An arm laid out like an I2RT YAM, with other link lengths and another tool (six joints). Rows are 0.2 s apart.
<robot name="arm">
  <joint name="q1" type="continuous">
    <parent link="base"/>
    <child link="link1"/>
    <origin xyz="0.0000 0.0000 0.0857" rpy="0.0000 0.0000 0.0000"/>
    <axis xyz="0 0 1"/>
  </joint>
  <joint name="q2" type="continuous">
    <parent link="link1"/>
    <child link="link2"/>
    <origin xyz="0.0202 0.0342 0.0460" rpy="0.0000 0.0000 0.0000"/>
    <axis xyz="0 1 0"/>
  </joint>
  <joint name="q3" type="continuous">
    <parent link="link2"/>
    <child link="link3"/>
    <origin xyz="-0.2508 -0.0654 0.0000" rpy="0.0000 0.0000 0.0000"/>
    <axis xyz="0 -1 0"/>
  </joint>
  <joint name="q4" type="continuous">
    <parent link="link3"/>
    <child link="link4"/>
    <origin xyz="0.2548 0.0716 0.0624" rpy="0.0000 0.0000 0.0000"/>
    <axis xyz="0 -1 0"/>
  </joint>
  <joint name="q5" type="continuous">
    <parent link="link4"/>
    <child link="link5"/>
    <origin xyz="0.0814 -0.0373 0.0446" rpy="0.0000 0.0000 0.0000"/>
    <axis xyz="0 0 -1"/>
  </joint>
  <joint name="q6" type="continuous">
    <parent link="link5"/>
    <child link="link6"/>
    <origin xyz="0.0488 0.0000 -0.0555" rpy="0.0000 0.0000 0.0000"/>
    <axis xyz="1 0 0"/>
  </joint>
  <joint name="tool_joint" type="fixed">
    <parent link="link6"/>
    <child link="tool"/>
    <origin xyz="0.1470 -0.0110 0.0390" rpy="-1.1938 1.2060 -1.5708"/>
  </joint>
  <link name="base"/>
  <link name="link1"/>
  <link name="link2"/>
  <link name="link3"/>
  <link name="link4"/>
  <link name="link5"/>
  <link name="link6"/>
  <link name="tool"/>
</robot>
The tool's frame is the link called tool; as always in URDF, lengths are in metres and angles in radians. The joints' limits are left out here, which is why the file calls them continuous.
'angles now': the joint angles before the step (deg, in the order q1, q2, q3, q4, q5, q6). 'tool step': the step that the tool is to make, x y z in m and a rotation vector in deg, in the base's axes. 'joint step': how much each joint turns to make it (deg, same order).
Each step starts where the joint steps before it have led.
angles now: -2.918 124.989 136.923 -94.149 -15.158 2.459
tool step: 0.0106 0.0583 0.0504 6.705 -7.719 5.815
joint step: 4.290 0.017 8.498 -0.894 -6.970 -0.146
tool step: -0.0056 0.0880 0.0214 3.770 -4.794 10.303
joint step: 9.070 -0.031 2.054 2.986 -3.475 -0.198
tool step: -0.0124 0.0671 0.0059 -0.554 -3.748 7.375
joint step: 8.471 0.020 0.033 3.676 1.788 0.493
